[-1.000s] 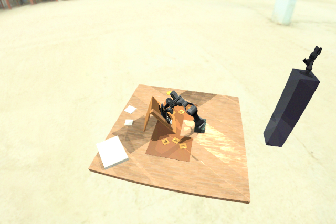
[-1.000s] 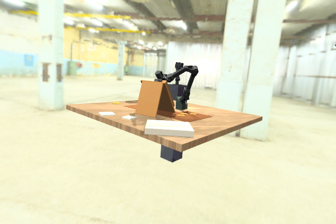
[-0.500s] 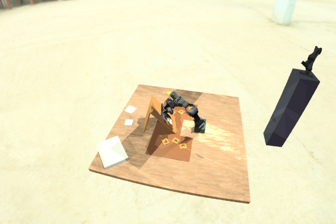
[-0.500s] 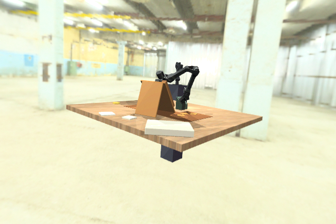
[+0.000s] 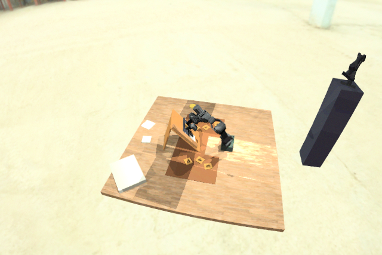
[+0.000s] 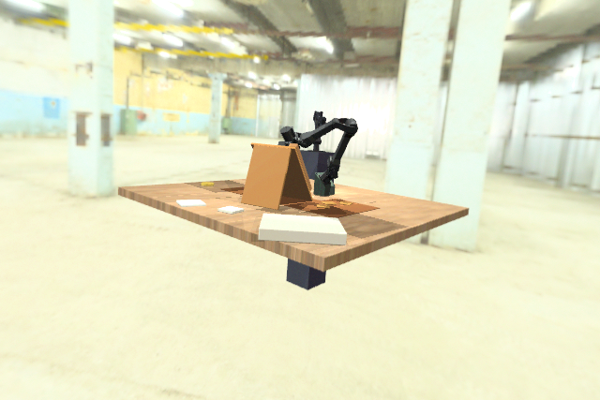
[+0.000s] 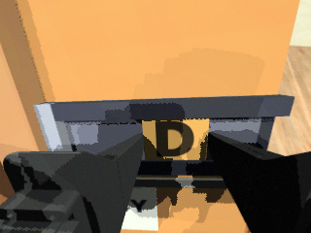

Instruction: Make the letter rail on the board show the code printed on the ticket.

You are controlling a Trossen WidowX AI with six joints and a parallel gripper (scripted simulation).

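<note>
Right now my gripper tip is 7 cm past the white ticket, 7 cm above it and 5 cm to the right of it. From my gripper tip the other things lie so: yellow disc: 50 cm to the right, 15 cm below, 5 cm ahead; brown mat: 16 cm behind, 15 cm below, 3 cm to the left; yellow letter tile: right at my gripper tip.
</note>
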